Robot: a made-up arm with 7 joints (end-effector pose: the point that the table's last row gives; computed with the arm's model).
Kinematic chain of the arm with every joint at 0, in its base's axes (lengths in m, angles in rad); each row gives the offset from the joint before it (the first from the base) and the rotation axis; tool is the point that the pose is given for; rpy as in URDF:
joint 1: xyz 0 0 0.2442 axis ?
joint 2: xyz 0 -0.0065 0.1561 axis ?
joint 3: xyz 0 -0.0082 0.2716 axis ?
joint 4: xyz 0 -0.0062 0.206 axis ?
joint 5: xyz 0 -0.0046 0.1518 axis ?
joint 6: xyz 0 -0.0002 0.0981 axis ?
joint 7: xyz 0 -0.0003 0.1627 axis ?
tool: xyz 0 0 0 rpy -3.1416 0 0
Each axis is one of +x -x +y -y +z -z.
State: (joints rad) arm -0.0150 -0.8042 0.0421 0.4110 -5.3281 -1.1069 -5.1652
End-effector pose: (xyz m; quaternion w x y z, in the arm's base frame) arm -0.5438 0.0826 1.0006 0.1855 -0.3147 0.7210 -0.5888
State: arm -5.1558 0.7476 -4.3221 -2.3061 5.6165 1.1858 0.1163
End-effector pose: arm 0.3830 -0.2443 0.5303 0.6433 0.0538 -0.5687 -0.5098
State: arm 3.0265 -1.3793 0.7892 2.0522 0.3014 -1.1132 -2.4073
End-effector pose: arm 0.3626 0.2839 0.7506 0.2830 0.8110 -0.5103 -0.0424
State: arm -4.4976 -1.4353 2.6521 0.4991 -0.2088 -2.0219 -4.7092
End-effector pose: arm 0.1880 0.6700 0.5109 0.0641 -0.9348 0.1204 0.3279
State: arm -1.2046 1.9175 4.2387 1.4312 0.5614 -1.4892 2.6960
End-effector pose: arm 0.0857 0.6867 0.3457 0.4856 0.7522 0.0673 -0.4403
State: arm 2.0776 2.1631 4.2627 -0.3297 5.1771 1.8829 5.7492
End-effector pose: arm -0.3691 -0.5229 0.1111 0.1234 -0.7668 -0.6026 -0.1836
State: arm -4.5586 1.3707 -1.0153 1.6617 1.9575 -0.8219 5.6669
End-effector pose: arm 0.2724 -0.4601 0.3794 0.0320 0.7483 0.1423 -0.6471
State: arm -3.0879 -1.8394 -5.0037 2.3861 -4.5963 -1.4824 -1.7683
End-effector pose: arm 0.3206 0.1153 0.5132 0.0248 -0.4248 0.8901 0.1636
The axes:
joint 1: -z
joint 2: +y
joint 3: -z
joint 4: +y
joint 5: -z
joint 6: +y
joint 7: -z

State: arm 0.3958 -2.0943 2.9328 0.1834 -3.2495 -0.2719 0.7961
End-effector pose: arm -0.6545 0.2372 -0.1344 0.0690 -0.2937 0.0785 -0.9502
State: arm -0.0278 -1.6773 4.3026 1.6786 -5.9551 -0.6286 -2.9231
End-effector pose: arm -0.5145 0.3202 0.1723 0.3919 -0.0404 0.4648 -0.7929
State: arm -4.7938 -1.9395 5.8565 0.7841 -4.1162 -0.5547 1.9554
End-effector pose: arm 0.1051 0.7736 0.3794 0.2861 0.8131 0.1666 -0.4788
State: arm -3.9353 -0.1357 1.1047 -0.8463 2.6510 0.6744 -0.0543
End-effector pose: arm 0.3941 0.0235 1.0266 0.1135 -0.7022 -0.1113 0.6940
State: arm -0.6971 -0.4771 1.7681 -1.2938 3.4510 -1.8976 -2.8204
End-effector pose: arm -0.3473 -0.1036 0.9859 0.4631 -0.7070 0.5065 0.1706
